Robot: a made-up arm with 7 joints.
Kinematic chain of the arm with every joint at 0, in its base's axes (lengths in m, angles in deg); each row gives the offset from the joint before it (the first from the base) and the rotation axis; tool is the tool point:
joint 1: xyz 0 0 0.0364 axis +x
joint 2: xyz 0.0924 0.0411 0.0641 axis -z
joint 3: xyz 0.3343 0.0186 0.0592 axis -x
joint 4: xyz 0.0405 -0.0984 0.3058 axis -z
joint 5: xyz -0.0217 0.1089 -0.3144 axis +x
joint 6: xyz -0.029 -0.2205 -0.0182 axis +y
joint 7: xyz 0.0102 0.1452 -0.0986 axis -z
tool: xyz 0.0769 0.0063 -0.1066
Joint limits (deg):
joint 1: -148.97..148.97
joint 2: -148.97..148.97
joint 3: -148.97..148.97
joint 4: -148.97..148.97
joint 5: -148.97..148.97
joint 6: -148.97..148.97
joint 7: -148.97..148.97
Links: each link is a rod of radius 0.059 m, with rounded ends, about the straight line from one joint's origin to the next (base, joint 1, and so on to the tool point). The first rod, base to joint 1, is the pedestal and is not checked.
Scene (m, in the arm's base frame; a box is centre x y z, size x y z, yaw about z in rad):
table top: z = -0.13
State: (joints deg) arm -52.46 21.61 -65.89 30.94 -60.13 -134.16 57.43
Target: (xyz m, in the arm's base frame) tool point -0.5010 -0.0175 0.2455
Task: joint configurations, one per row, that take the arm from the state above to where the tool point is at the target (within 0.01 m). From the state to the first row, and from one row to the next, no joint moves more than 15 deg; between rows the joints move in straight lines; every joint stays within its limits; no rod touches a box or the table.
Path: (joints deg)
1: -52.52 35.28 -65.99 35.12 -61.87 -133.70 57.74
2: -52.59 48.95 -66.09 39.29 -63.61 -133.23 58.05
3: -52.65 62.63 -66.19 43.47 -65.36 -132.77 58.36
4: -52.71 76.30 -66.29 47.64 -67.10 -132.31 58.67
5: -52.77 89.97 -66.39 51.82 -68.84 -131.84 58.98
6: -52.84 103.64 -66.49 55.99 -70.58 -131.38 59.29
7: -52.90 117.32 -66.59 60.17 -72.32 -130.92 59.60
8: -52.96 130.99 -66.69 64.34 -74.07 -130.45 59.91
9: -53.02 144.66 -66.79 68.52 -75.81 -129.99 60.22

